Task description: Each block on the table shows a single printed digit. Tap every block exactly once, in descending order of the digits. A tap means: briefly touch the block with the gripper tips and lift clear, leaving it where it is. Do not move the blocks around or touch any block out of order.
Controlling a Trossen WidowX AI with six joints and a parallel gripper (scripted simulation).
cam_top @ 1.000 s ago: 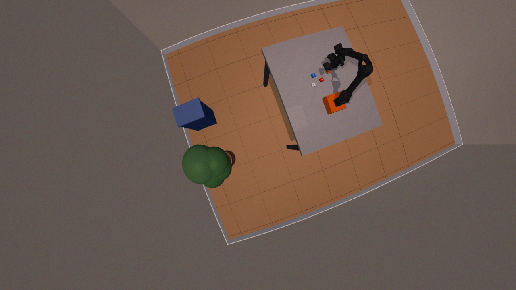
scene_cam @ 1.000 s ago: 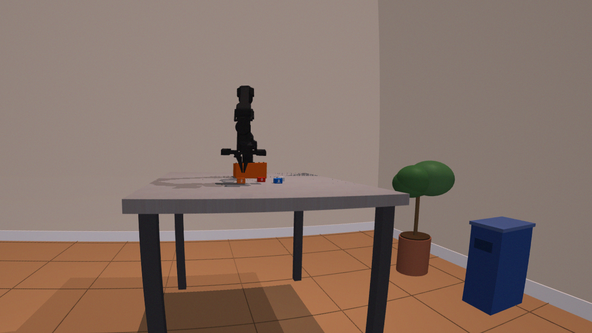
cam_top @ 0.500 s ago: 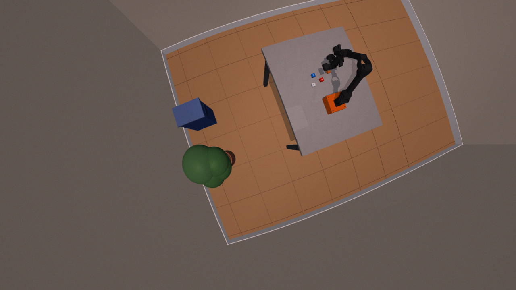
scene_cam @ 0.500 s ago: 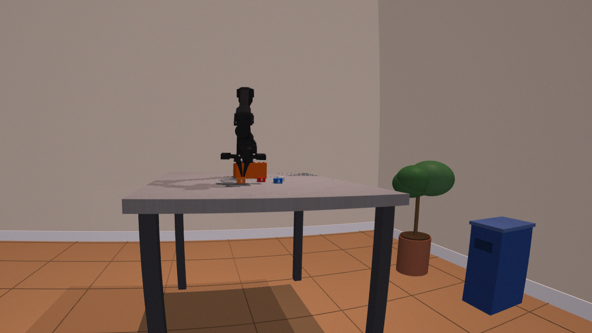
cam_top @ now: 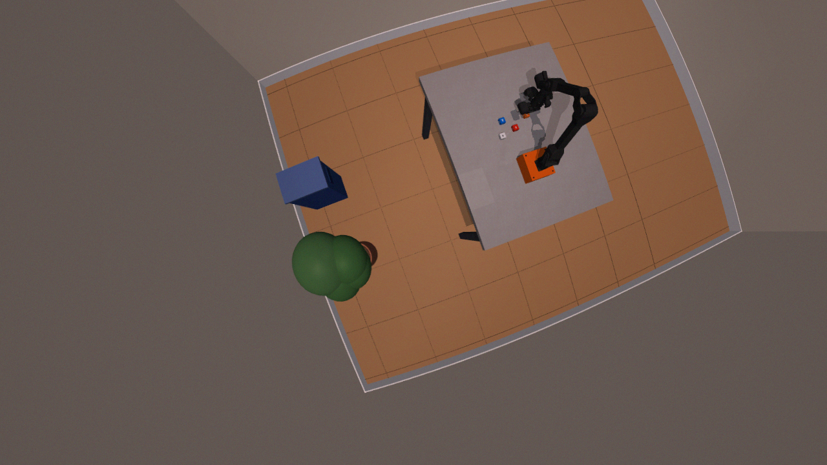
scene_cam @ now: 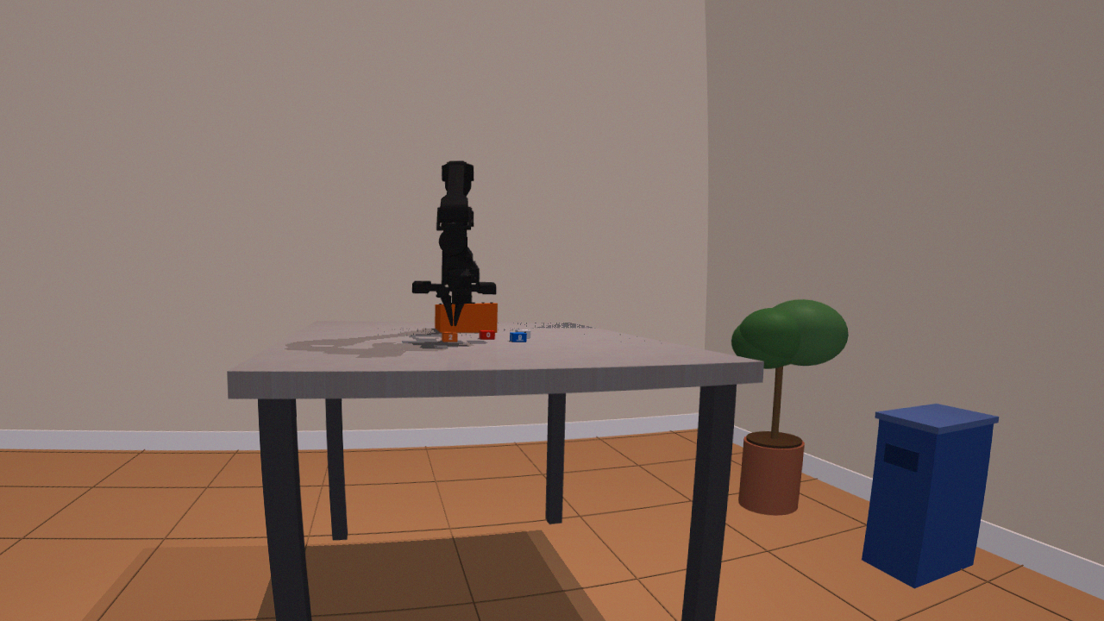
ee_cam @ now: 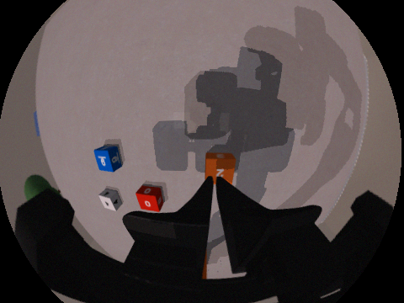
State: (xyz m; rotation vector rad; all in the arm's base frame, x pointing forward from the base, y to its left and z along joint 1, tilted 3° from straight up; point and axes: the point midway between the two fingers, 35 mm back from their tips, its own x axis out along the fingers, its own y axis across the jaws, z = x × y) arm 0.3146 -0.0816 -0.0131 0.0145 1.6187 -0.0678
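My gripper tip is now 20 mm above the orange block and 10 mm to the left of it. Also, from my gripper tip: red block (90 mm to the left, 50 mm behind, 20 mm below); white block (190 mm to the left, 70 mm behind, 20 mm below); blue block (150 mm to the left, 20 mm below, 10 mm ahead).
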